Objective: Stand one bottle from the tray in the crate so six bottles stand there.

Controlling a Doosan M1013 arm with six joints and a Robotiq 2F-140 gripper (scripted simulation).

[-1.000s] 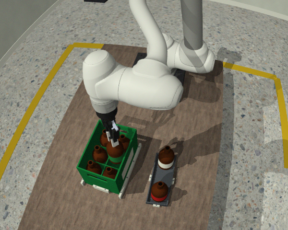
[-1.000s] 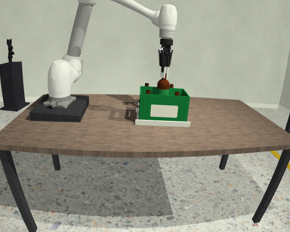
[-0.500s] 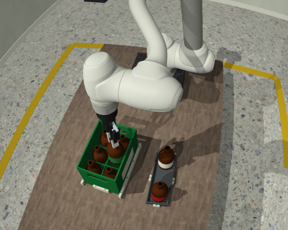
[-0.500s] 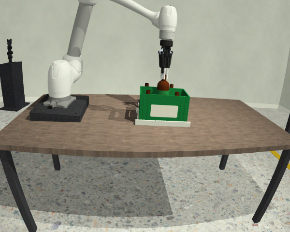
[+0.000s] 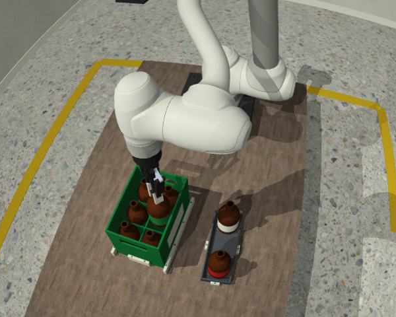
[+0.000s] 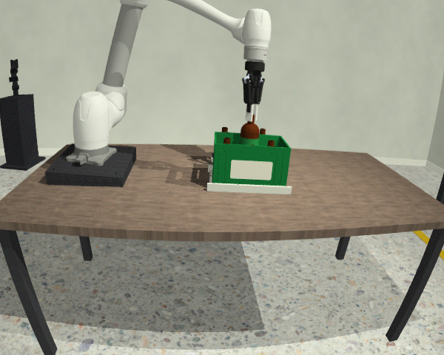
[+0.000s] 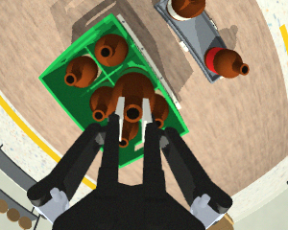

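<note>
The green crate is 190 mm below my hand and 40 mm to the right of it. The rest, counted from my hand: grey tray (260 mm below, 210 mm to the left, 20 mm behind).
</note>
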